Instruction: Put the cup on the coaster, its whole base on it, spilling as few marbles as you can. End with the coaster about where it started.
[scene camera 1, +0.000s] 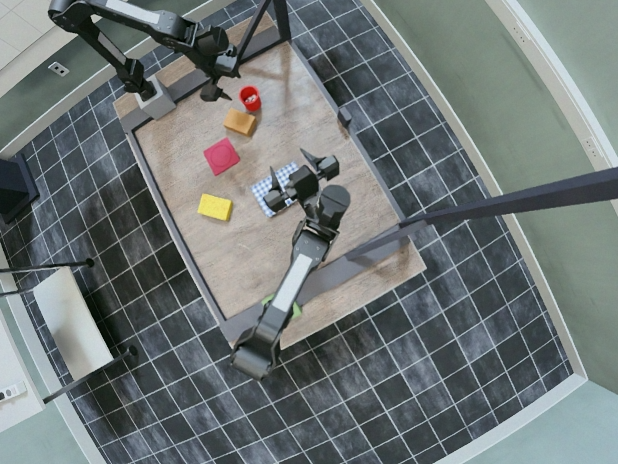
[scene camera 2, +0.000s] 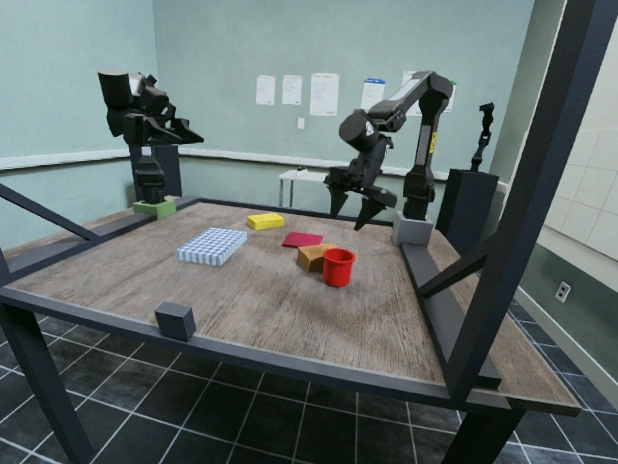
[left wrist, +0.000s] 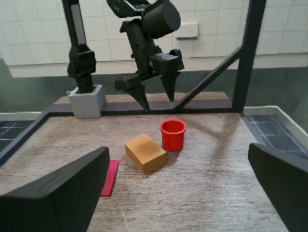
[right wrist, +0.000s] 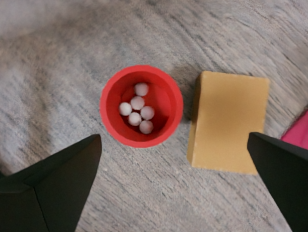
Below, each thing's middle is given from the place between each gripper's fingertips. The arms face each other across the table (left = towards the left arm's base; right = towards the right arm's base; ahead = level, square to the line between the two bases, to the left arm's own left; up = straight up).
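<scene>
My right hand is 13 cm above the red cup (scene camera 2: 338, 262), 4 cm past it and 1 cm to the right of it. The crimson coaster (scene camera 1: 221, 156) is 16 cm below my right hand, 17 cm ahead of it and 12 cm to the left of it. I find the orange-brown block (right wrist: 227, 108) 4 cm ahead of my right hand, 6 cm to the left of it and 14 cm below it, and the blue-and-white checked block (scene camera 2: 213, 246) 35 cm to the left of my right hand, 5 cm ahead of it and 15 cm below it.
My left hand is 5 cm short of the blue-and-white checked block, 4 cm to the left of it and 28 cm above it. The crimson coaster is 28 cm to the right of my left hand, 17 cm ahead of it and 29 cm below it. The orange-brown block is 5 cm ahead of my left hand, 34 cm to the right of it and 28 cm below it, while the red cup is 26 cm below my left hand, 39 cm to the right of it and 3 cm behind it.
</scene>
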